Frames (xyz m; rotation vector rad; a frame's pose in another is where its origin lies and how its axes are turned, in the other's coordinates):
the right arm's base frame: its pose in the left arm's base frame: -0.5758 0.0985 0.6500 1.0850 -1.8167 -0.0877
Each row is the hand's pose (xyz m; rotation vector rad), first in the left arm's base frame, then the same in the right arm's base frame.
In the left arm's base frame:
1: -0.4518 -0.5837 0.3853 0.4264 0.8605 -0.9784
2: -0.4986 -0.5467 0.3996 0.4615 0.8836 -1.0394
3: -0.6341 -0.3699 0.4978 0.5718 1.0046 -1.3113
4: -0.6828 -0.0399 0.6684 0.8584 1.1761 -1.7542
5: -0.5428 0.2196 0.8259 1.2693 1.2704 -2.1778
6: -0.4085 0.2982 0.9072 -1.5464 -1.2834 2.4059
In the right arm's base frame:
1: 0.2795 -0.6168 0.3038 -1.6940 1.6302 -1.4589
2: 0.2691 -0.5580 0.3180 -1.7060 1.5719 -1.5416
3: 0.2300 -0.3182 0.3030 -1.7848 1.3107 -1.8818
4: 0.1232 -0.0061 0.1254 -1.7204 0.7453 -2.4403
5: 0.0340 0.1381 -0.1627 1.3550 -0.0376 2.7702
6: 0.0194 0.1401 -0.3377 1.0463 0.3845 2.8088

